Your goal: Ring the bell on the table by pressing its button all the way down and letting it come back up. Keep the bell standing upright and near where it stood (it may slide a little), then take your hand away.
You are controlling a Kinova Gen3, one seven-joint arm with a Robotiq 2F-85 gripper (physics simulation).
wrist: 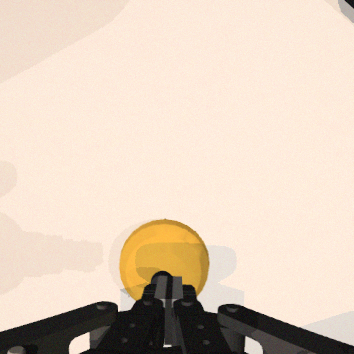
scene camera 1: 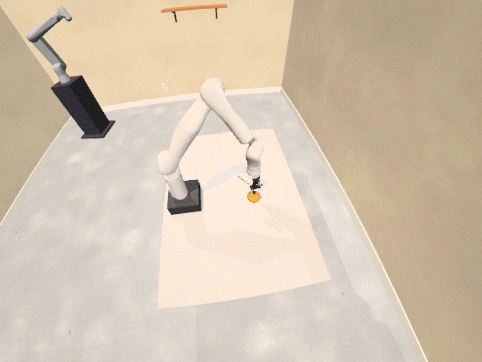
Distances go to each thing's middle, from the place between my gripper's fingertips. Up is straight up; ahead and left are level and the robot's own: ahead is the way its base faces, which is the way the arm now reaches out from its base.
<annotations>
I see the yellow bell (wrist: 163,244) 70 mm below my hand, 10 mm to the left of it and 10 mm ahead of it.
</annotations>
